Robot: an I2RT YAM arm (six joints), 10 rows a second.
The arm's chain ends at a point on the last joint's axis. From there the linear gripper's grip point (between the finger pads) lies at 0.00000 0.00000 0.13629 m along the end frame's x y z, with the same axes.
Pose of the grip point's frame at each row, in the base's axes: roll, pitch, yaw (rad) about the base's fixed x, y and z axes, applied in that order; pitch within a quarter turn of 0, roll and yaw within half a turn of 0; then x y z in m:
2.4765 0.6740 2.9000 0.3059 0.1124 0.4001
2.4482 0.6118 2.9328 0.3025 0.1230 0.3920
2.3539 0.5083 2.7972 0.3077 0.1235 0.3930
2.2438 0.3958 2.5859 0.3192 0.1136 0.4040
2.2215 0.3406 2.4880 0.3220 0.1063 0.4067
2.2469 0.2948 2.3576 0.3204 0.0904 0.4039
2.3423 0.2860 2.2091 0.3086 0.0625 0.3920
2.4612 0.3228 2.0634 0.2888 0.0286 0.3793
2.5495 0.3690 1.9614 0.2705 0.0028 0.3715
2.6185 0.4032 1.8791 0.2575 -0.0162 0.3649
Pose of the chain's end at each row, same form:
2.4765 0.6740 2.9000 0.2208 0.0467 0.4839
2.4482 0.6118 2.9328 0.2255 0.0503 0.4778
2.3539 0.5083 2.7972 0.2310 0.0484 0.4770
2.2438 0.3958 2.5859 0.2352 0.0403 0.4824
2.2215 0.3406 2.4880 0.2342 0.0370 0.4845
2.2469 0.2948 2.3576 0.2278 0.0326 0.4855
2.3423 0.2860 2.2091 0.2142 0.0258 0.4832
2.4612 0.3228 2.0634 0.1974 0.0177 0.4798
2.5495 0.3690 1.9614 0.1846 0.0116 0.4770
2.6185 0.4032 1.8791 0.1786 0.0073 0.4735

